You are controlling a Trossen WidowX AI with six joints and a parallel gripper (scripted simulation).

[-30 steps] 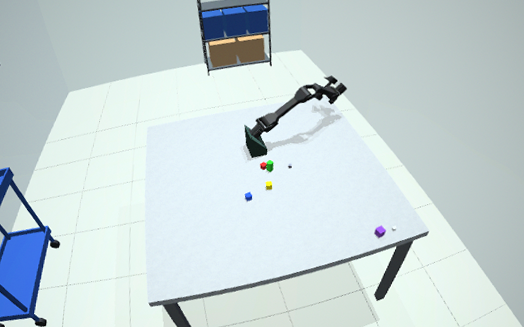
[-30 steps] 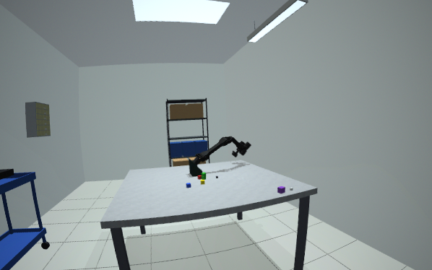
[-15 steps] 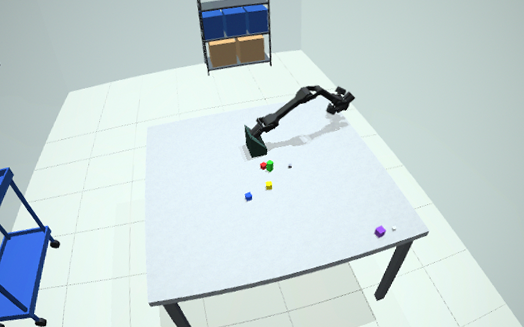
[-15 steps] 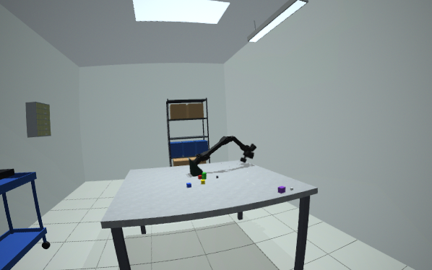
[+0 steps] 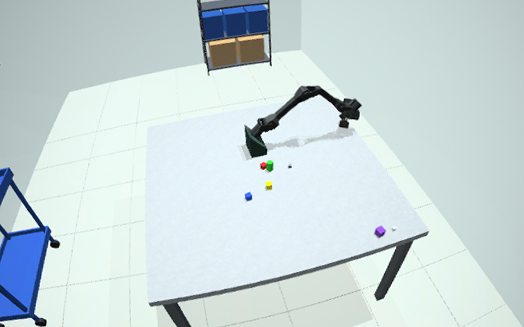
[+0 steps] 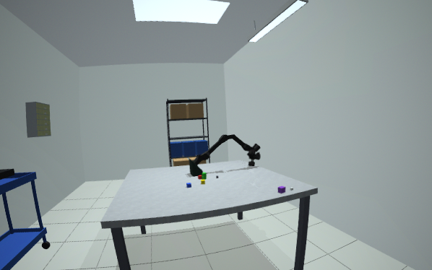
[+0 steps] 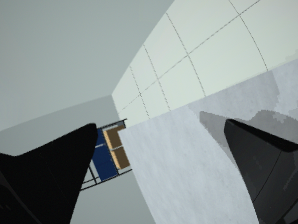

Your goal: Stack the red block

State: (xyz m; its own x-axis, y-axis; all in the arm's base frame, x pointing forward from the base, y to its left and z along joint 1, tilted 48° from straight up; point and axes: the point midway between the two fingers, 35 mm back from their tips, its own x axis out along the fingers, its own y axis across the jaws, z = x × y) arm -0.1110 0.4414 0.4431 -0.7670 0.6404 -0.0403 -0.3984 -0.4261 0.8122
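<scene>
My gripper tip is now 320 mm short of the red block, 630 mm to the left of it and 30 mm above it. The rest, counted from my gripper tip: small white object: 910 mm ahead, 150 mm to the right, 40 mm below; yellow block: 470 mm ahead, 640 mm to the right, 30 mm below; blue block: 520 mm ahead, 750 mm to the right, 30 mm below.
</scene>
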